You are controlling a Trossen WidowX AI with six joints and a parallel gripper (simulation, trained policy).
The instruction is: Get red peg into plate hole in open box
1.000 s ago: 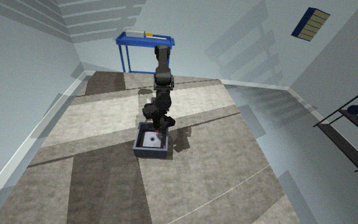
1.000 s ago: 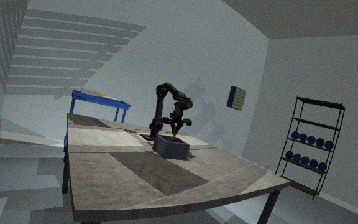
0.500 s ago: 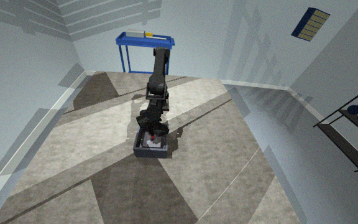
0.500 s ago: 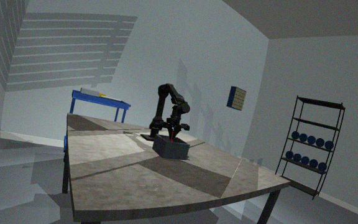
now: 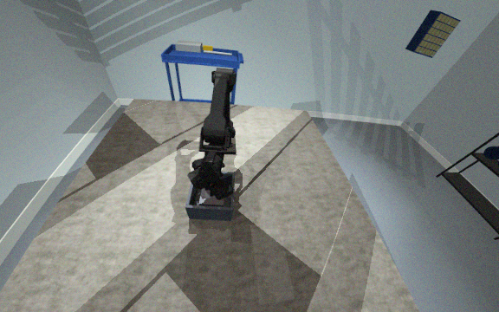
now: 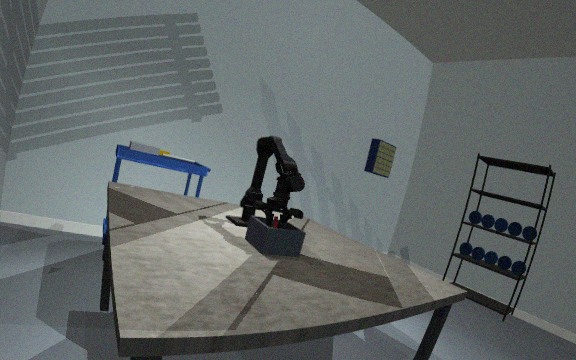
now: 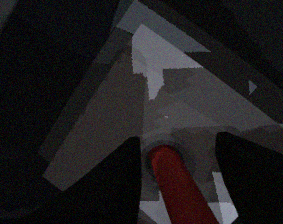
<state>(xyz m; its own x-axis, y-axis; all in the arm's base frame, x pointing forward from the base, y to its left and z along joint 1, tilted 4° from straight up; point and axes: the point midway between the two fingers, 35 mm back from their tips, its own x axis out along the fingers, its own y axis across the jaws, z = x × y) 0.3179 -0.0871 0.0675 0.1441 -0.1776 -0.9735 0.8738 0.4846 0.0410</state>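
The plate lies 20 mm below my gripper tip and 10 mm to the left of it. From my gripper tip the other things lie so: red peg 20 mm above, 10 mm to the left, 10 mm behind; then box 40 mm below, 10 mm to the left.
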